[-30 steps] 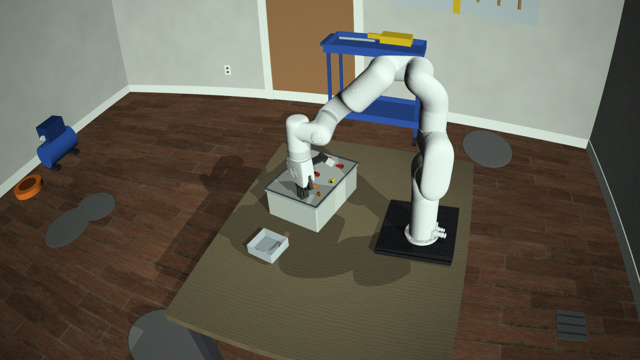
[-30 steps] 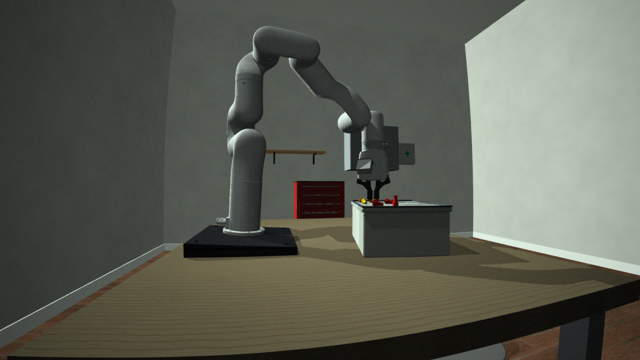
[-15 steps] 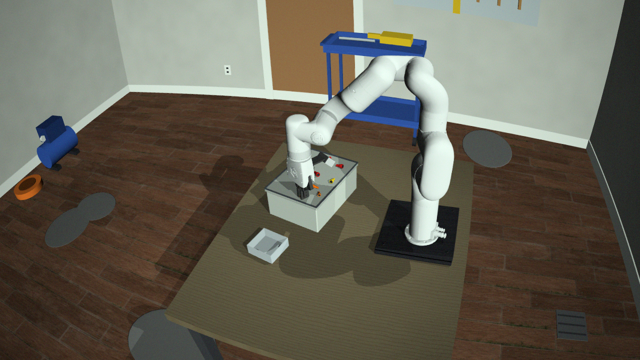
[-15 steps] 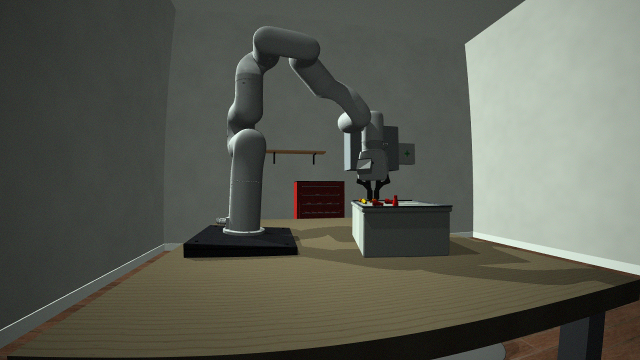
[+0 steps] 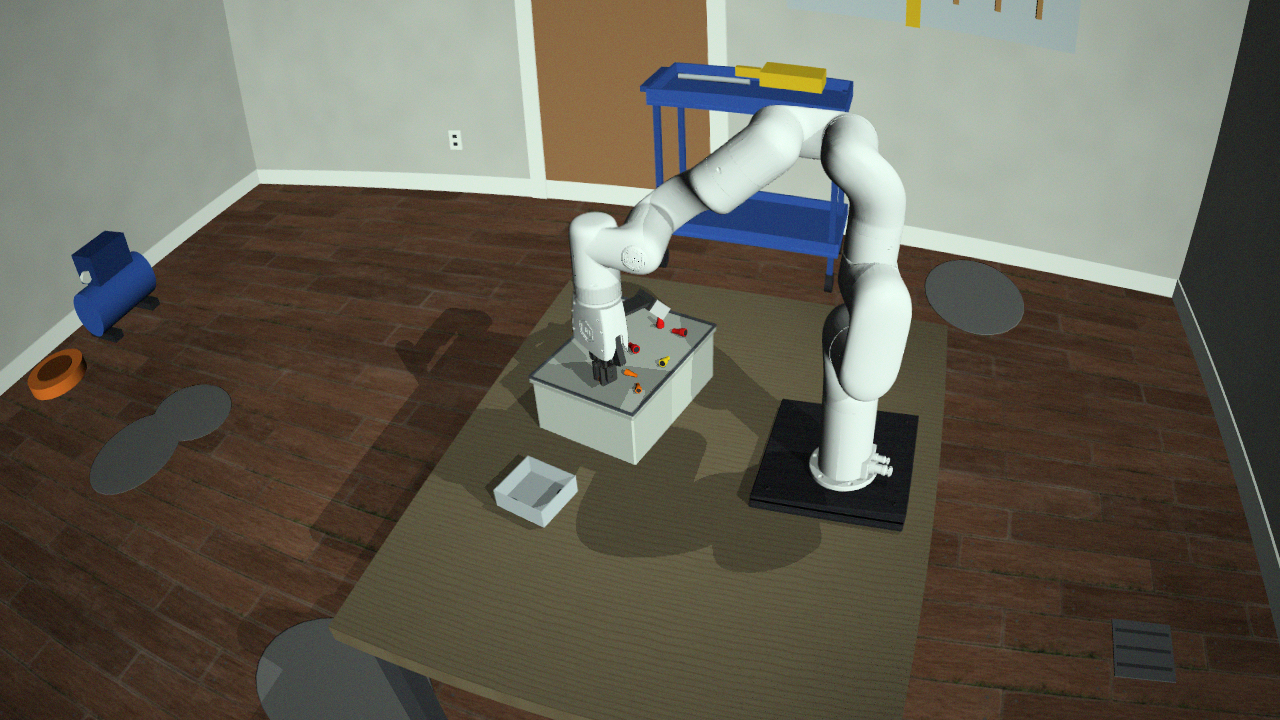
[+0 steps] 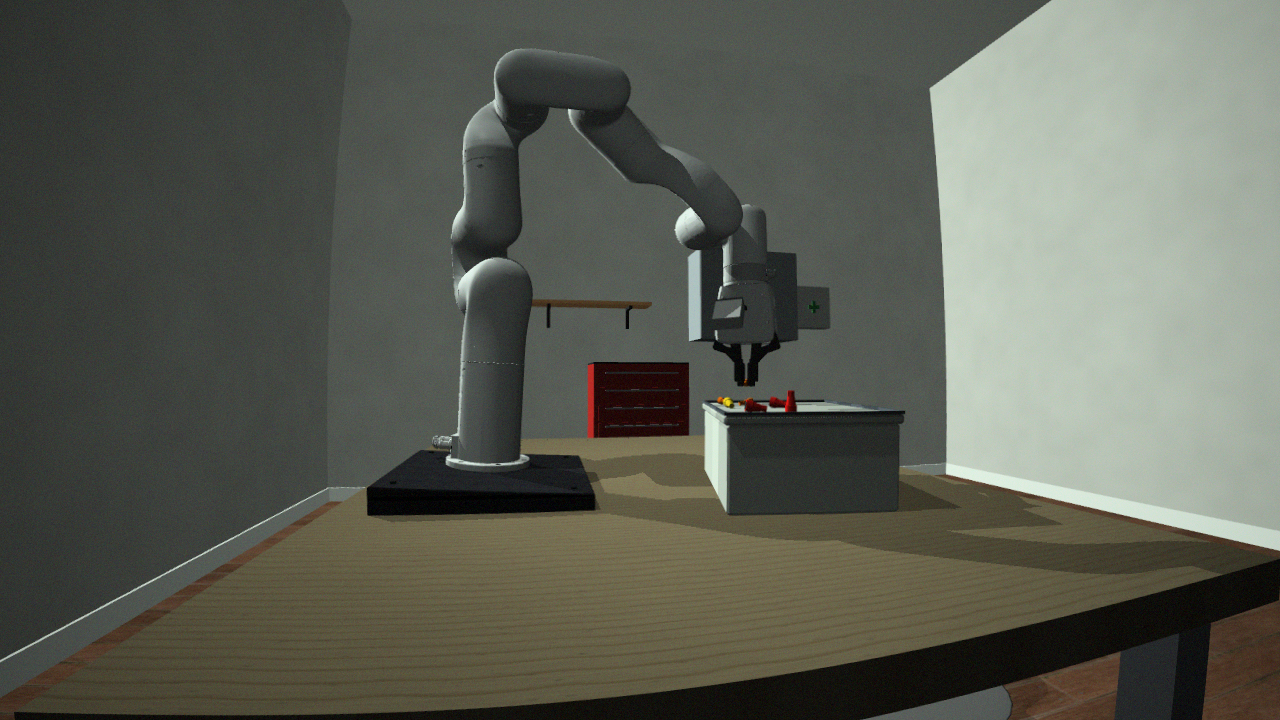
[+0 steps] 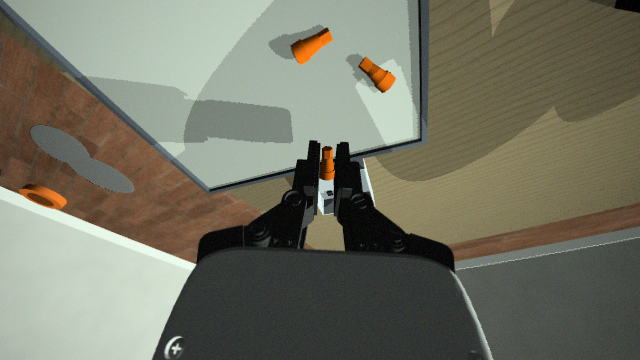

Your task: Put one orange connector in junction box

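The steel junction box lies 50 mm ahead of my hand, 180 mm to the left of it and 170 mm below it. The rest, counted from my hand: orange connector (20 mm below); red connector (10 mm ahead, 220 mm to the right, 40 mm below); tool case (30 mm ahead, 120 mm to the right, 80 mm below).
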